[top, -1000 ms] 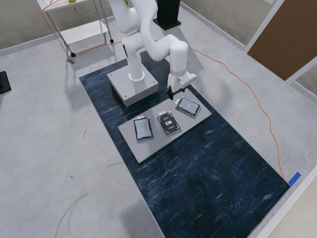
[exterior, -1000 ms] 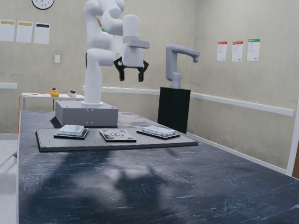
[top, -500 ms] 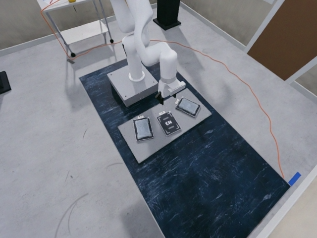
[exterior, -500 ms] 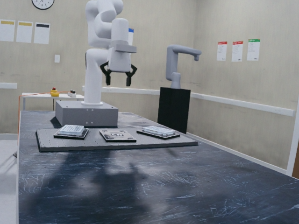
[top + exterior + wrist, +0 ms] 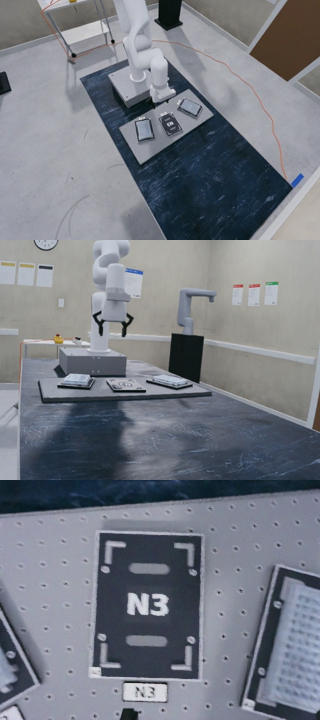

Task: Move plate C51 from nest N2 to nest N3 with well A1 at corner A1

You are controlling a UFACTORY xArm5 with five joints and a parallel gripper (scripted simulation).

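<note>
My hand is 25 cm to the right of the plate C51, 18 cm above it and 7 cm short of it.
</note>
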